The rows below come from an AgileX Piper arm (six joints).
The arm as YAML. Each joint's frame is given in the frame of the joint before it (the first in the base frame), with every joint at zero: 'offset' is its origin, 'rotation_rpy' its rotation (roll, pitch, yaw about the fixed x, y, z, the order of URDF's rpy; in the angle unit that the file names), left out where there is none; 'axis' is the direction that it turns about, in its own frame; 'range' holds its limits. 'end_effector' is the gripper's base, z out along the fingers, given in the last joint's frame.
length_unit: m
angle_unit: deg
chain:
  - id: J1
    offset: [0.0, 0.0, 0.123]
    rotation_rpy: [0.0, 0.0, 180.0]
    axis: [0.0, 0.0, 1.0]
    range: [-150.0, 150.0]
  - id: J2
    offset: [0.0, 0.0, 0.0]
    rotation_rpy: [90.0, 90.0, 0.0]
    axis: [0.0, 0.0, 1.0]
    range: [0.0, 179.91]
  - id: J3
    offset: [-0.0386, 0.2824, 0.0]
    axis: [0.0, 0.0, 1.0]
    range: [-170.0, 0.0]
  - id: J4
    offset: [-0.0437, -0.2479, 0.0]
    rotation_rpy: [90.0, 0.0, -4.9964]
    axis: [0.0, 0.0, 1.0]
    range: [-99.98, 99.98]
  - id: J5
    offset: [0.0, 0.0, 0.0]
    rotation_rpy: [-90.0, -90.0, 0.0]
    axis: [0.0, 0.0, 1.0]
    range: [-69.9, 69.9]
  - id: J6
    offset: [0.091, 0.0, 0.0]
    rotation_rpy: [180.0, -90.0, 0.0]
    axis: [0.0, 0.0, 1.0]
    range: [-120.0, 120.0]
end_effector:
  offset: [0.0, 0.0, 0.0]
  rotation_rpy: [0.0, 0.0, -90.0]
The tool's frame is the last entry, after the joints.
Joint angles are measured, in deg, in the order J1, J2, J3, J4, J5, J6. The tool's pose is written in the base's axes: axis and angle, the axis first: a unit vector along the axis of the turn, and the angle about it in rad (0 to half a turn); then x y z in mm. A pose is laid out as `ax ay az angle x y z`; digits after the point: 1 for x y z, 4 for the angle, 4 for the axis.
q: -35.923 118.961 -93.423 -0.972 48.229 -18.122
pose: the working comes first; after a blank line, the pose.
Where each joint sits with the arm in this pose, in the base's axes (m; each line is computed from the numbers above, not from the rounded line before):
J1: 0.0000 0.0000 0.1230
J2: 0.0000 0.0000 0.1230
J3: 0.1381 -0.1000 0.3514
J4: 0.3345 -0.2423 0.2840
J5: 0.3345 -0.2423 0.2840
J6: 0.3605 -0.2626 0.1991
the tool: 0.3605 -0.2626 0.1991

0.1497 0.9845 -0.0913 2.8186 360.5 -262.6 199.1
